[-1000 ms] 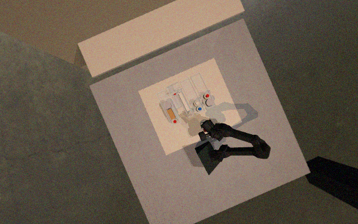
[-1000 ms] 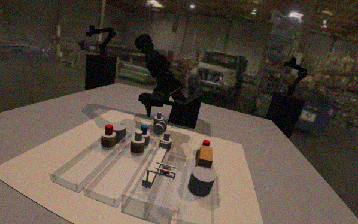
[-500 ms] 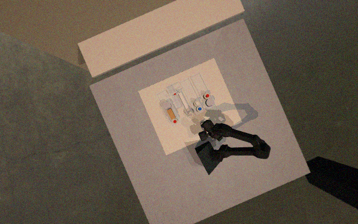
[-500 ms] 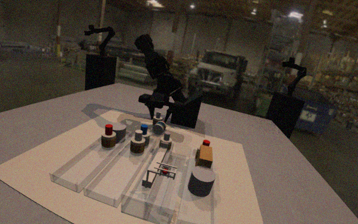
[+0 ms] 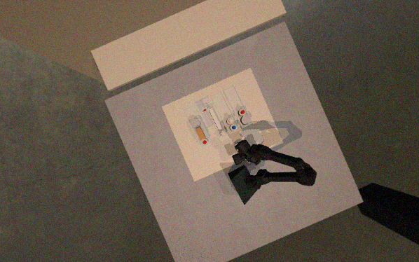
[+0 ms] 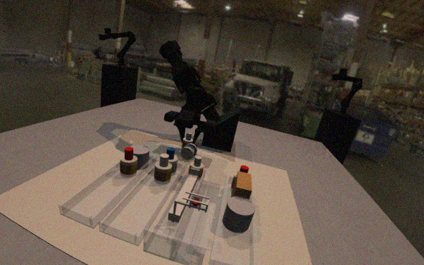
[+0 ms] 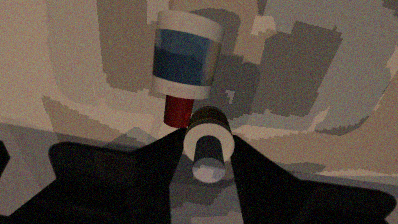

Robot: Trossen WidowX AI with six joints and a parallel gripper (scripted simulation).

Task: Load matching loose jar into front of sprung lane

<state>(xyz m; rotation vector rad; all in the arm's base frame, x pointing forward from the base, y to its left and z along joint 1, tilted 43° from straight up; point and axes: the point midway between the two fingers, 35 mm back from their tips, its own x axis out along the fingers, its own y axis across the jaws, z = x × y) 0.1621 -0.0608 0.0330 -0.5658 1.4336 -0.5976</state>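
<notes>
Right now my gripper tip is 24 cm short of the orange box, 21 cm to the right of it and 1 cm below it. Round my gripper tip: wire pusher plate (28 cm ahead, 11 cm to the left, 2 cm above).
</notes>
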